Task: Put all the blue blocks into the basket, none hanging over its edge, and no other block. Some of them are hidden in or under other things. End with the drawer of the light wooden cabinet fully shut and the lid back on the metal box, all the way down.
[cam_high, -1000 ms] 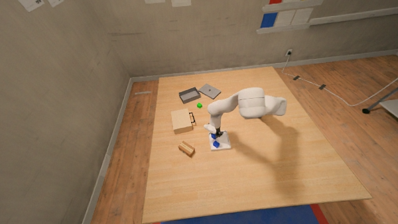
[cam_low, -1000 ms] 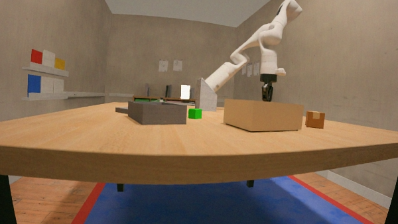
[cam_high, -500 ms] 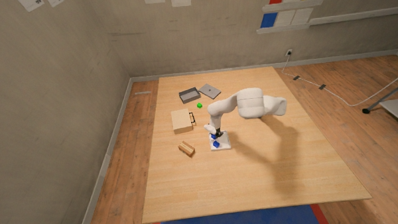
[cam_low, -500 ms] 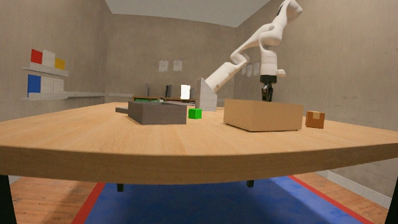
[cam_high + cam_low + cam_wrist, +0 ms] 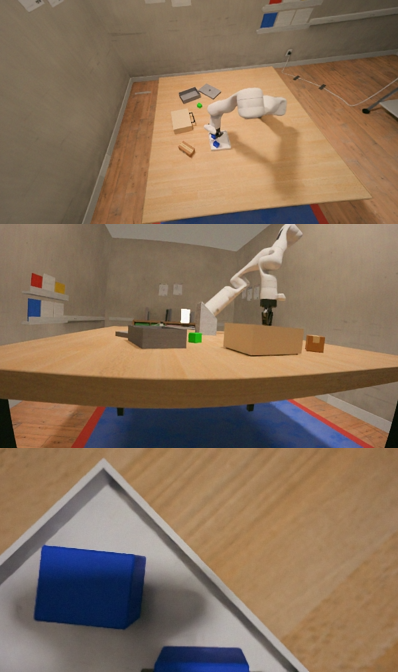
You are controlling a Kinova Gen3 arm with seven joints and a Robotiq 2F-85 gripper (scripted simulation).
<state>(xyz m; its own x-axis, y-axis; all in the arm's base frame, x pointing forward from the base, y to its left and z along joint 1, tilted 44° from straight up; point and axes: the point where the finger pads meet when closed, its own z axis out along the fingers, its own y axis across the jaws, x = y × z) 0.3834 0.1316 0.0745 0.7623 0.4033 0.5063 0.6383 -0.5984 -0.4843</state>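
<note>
Right now the white basket is 30 mm behind my hand, 40 mm to the left of it and 40 mm below it. The rest, counted from my hand: brown cardboard box 220 mm ahead, 60 mm to the left, 10 mm below; red block 200 mm ahead, 80 mm to the left, 30 mm below; drawer 210 mm ahead, 190 mm to the right, 20 mm below.
</note>
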